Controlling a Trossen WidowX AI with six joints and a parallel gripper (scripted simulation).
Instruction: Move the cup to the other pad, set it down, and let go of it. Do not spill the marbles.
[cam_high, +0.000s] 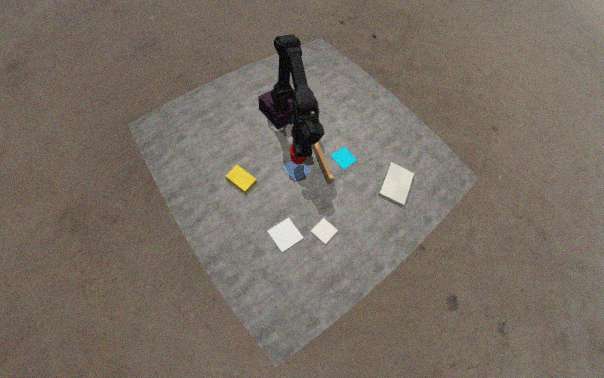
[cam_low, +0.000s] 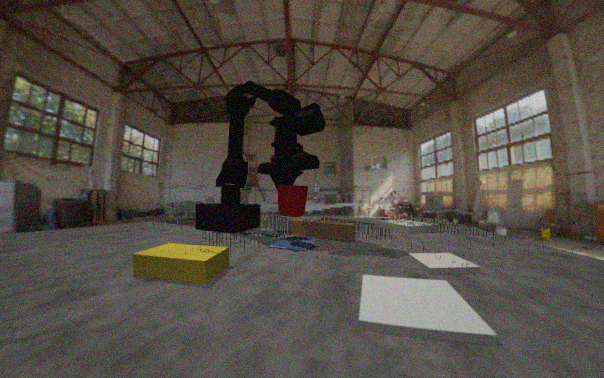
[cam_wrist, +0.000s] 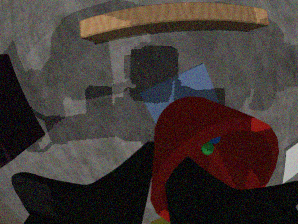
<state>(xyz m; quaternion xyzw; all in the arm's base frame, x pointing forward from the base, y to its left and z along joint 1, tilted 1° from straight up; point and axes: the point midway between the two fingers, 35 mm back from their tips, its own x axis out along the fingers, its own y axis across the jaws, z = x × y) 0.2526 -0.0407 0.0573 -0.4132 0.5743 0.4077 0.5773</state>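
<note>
Now: the cyan pad 7 cm ahead of my gripper tip, 20 cm to the left of it and 11 cm below it. From my gripper tip the other things lie so: red cup (3 cm ahead, 1 cm to the right); then wooden bar (5 cm ahead, 10 cm to the left, 9 cm below); then light blue pad (4 cm ahead, 1 cm to the right, 11 cm below).
</note>
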